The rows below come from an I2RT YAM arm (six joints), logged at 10 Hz.
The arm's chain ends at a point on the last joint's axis. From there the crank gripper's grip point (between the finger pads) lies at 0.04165 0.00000 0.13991 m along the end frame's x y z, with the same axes.
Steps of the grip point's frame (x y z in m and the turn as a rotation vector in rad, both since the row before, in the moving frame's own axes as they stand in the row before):
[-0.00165, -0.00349, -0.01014, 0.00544, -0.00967, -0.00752]
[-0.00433, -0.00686, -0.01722, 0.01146, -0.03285, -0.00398]
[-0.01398, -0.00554, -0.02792, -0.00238, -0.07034, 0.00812]
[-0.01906, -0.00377, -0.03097, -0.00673, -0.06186, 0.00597]
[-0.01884, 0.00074, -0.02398, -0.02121, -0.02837, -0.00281]
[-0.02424, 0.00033, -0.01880, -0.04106, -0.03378, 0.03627]
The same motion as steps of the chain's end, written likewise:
[-0.00029, -0.00242, -0.01053, 0.00544, -0.00967, -0.00752]
[0.00029, -0.00509, -0.01850, 0.01146, -0.03285, -0.00398]
[-0.00404, -0.00617, -0.03050, -0.00238, -0.07034, 0.00812]
[-0.01033, -0.00494, -0.03327, -0.00673, -0.06186, 0.00597]
[-0.01486, -0.00213, -0.02507, -0.02121, -0.02837, -0.00281]
[-0.01936, -0.00686, -0.01998, -0.04106, -0.03378, 0.03627]

